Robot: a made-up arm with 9 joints. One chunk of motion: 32 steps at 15 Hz.
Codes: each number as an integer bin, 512 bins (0 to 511) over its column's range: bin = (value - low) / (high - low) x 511, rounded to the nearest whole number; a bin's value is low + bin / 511 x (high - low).
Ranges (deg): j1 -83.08..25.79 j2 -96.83..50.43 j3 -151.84..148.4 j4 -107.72..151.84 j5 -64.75..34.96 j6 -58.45..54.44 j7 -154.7..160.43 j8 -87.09..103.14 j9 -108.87..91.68
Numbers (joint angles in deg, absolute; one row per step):
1: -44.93 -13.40 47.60 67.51 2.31 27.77 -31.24 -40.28 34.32
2: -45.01 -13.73 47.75 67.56 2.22 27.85 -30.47 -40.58 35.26
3: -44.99 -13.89 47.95 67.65 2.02 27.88 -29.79 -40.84 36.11
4: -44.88 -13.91 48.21 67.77 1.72 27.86 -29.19 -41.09 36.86
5: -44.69 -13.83 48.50 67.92 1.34 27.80 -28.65 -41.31 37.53
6: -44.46 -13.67 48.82 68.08 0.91 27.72 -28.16 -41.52 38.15
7: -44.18 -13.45 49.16 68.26 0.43 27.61 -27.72 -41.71 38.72
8: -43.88 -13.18 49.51 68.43 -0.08 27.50 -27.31 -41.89 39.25
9: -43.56 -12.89 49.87 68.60 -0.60 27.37 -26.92 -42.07 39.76
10: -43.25 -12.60 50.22 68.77 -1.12 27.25 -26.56 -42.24 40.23
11: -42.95 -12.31 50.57 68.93 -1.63 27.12 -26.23 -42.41 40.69
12: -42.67 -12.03 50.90 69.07 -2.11 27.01 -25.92 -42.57 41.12
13: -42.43 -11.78 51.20 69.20 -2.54 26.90 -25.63 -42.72 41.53
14: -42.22 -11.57 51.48 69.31 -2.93 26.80 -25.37 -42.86 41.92
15: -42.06 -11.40 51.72 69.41 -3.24 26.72 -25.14 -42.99 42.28
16: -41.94 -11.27 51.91 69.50 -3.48 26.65 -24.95 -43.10 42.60
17: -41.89 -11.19 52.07 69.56 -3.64 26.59 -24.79 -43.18 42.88
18: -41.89 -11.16 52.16 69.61 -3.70 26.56 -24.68 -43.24 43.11
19: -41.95 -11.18 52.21 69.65 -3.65 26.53 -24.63 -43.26 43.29
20: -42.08 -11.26 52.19 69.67 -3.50 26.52 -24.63 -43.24 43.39
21: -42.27 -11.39 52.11 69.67 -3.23 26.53 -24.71 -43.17 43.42
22: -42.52 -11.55 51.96 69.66 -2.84 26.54 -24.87 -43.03 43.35
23: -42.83 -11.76 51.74 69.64 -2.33 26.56 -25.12 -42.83 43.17
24: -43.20 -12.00 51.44 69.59 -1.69 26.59 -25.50 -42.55 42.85
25: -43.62 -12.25 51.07 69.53 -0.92 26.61 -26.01 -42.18 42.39
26: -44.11 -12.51 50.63 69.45 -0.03 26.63 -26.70 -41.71 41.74
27: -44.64 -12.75 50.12 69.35 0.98 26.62 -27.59 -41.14 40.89
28: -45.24 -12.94 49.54 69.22 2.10 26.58 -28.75 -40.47 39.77
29: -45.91 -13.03 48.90 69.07 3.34 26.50 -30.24 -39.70 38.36
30: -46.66 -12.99 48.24 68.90 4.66 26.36 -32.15 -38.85 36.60
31: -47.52 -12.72 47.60 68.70 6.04 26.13 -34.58 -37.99 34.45
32: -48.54 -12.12 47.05 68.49 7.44 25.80 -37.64 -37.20 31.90
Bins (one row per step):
1: 179 290 339 345 344 390 200 126 365
2: 179 288 340 345 343 391 201 125 367
3: 179 288 340 345 342 391 203 124 369
4: 179 288 340 345 341 391 204 124 371
5: 180 288 341 346 339 390 204 123 373
6: 181 289 342 346 336 390 205 122 375
7: 183 289 342 346 334 390 206 122 376
8: 184 290 343 347 331 389 207 121 377
9: 185 291 343 347 329 388 207 121 379
10: 187 292 344 347 326 388 208 120 380
11: 188 293 344 348 323 387 208 120 381
12: 190 294 345 348 321 387 209 120 382
13: 191 295 346 348 319 386 209 119 383
14: 192 296 346 349 317 386 210 119 384
15: 193 296 346 349 315 386 210 118 385
16: 193 297 347 349 314 385 210 118 386
17: 193 297 347 349 313 385 211 118 387
18: 193 297 347 349 313 385 211 118 387
19: 193 297 347 349 313 385 211 118 388
20: 192 297 347 349 314 385 211 118 388
21: 192 296 347 349 315 385 211 118 388
22: 190 296 347 349 317 385 211 118 388
23: 189 295 346 349 320 385 210 119 387
24: 187 294 346 349 323 385 210 120 387
25: 185 293 345 349 327 385 209 121 385
26: 183 293 345 349 332 385 208 122 384
27: 180 292 344 349 337 385 206 123 382
28: 178 291 343 348 343 385 204 125 379
29: 174 291 342 348 349 385 202 127 375
30: 171 291 341 348 356 384 199 130 371
31: 167 292 339 347 363 383 195 132 365
32: 162 294 339 347 370 381 190 134 359

